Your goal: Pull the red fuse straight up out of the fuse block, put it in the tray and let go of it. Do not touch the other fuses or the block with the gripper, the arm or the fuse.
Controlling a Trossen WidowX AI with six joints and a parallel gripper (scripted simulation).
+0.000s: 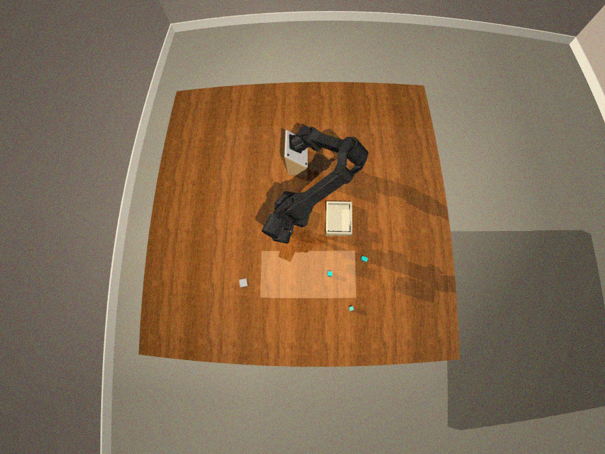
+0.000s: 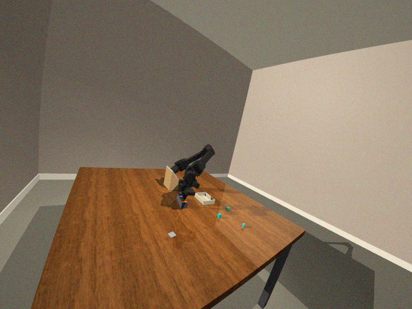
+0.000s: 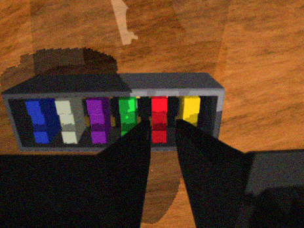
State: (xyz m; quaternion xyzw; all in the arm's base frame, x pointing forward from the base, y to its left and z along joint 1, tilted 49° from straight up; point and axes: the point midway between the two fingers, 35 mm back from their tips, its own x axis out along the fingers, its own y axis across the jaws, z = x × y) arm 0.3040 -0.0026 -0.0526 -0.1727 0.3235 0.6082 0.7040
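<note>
The red fuse lies 20 mm below my gripper tip. Round my gripper tip: green fuse (20 mm below, 20 mm behind); cream tray (200 mm to the left, 40 mm below, 20 mm behind); yellow fuse (20 mm below, 20 mm ahead).
</note>
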